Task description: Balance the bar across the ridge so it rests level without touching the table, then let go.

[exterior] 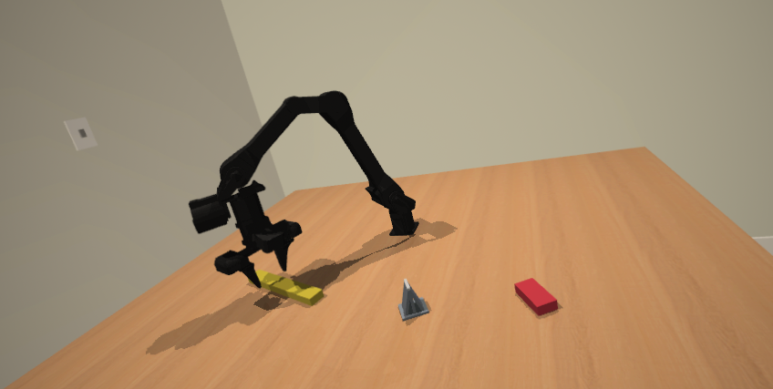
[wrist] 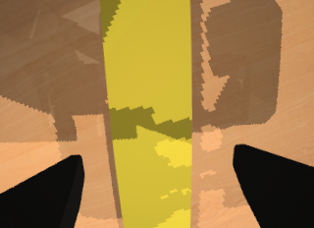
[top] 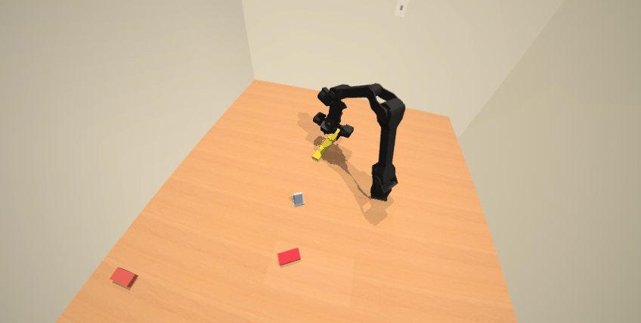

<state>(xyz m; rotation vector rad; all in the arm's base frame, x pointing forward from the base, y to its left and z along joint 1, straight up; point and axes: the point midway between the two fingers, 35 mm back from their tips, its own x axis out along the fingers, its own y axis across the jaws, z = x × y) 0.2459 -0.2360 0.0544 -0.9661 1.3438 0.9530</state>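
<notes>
Right now my gripper tip is 3 cm to the right of the yellow bar, 1 cm short of it and 1 cm above it. The rest, counted from my gripper tip: red block: 54 cm to the left, 3 cm ahead, 1 cm below.
</notes>
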